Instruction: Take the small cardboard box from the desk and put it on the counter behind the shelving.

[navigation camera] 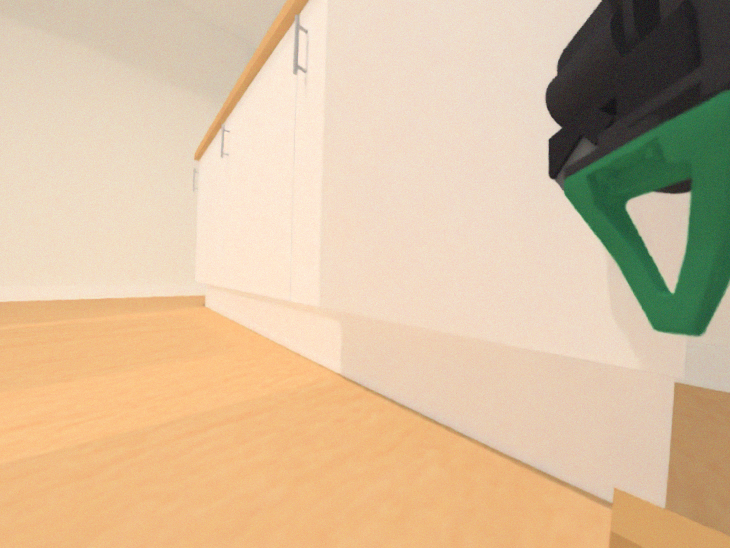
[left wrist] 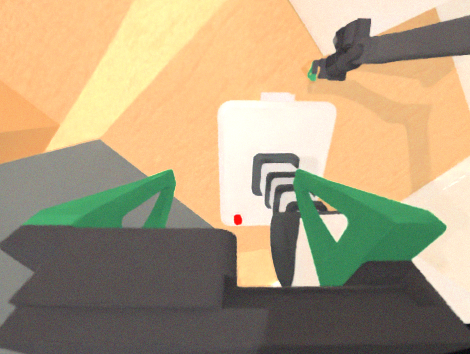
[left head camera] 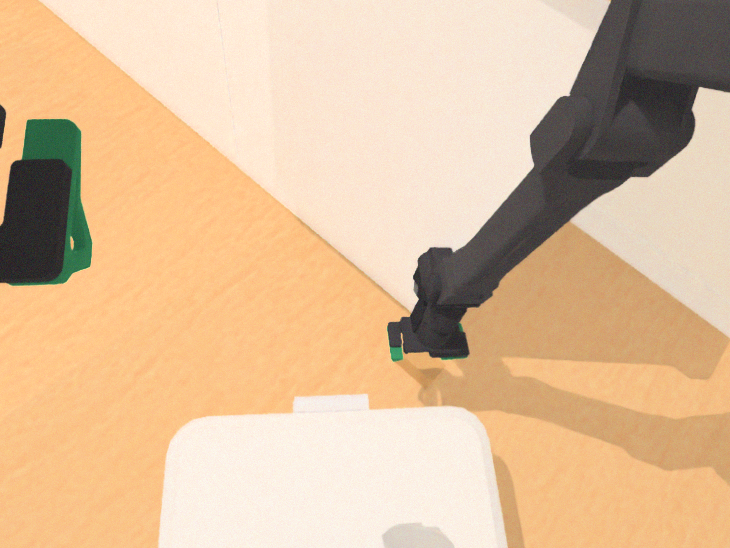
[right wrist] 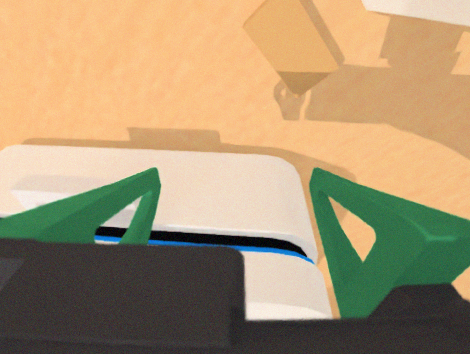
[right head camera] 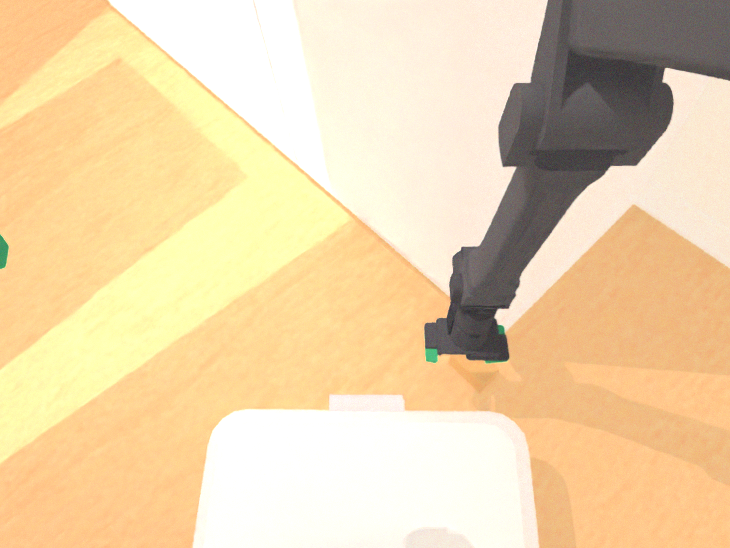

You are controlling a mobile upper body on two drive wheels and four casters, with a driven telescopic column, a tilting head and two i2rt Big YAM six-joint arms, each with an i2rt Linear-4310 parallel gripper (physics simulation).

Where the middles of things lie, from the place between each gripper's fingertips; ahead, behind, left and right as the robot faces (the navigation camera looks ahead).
I see the small cardboard box (left head camera: 424, 369) 170 mm below my right hand, 50 mm to the right of it and 50 mm ahead of it.
The small cardboard box is 220 mm ahead of my left hand, 430 mm to the right of it and 840 mm below it.
